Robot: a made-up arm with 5 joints.
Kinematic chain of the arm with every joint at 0, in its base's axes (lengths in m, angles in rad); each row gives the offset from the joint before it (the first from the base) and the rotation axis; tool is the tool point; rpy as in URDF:
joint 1: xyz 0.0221 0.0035 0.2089 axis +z
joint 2: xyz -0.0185 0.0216 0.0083 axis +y
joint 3: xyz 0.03 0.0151 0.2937 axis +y
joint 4: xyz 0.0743 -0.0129 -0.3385 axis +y
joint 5: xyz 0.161 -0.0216 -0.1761 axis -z
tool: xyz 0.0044 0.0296 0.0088 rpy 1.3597 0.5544 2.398
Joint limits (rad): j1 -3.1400..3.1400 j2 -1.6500..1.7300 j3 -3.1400..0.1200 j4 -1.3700..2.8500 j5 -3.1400..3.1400
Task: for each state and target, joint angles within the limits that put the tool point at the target. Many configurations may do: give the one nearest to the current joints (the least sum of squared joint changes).
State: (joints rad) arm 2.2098 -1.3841 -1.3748 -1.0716 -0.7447
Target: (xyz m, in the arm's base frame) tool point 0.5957 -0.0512 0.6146
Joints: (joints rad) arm 3.0927 -1.4836 -1.5768 -0.9491 -0.7646
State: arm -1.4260 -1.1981 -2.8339 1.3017 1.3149
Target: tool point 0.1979 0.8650 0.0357
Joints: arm -1.7645 -1.6261 -3.1400 0.4863 1.2730
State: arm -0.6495 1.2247 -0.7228 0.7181 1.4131
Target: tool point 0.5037 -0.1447 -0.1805
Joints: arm -0.3047 0.9702 -1.1676 0.5388 1.3933
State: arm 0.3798 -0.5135 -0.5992 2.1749 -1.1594
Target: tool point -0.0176 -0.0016 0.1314
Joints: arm 0.5318 -0.4314 -0.1620 2.2127 -1.2490
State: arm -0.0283 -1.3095 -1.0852 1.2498 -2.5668
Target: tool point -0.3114 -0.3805 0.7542
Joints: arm 0.8125 -1.6224 -1.8060 0.8686 -2.6562
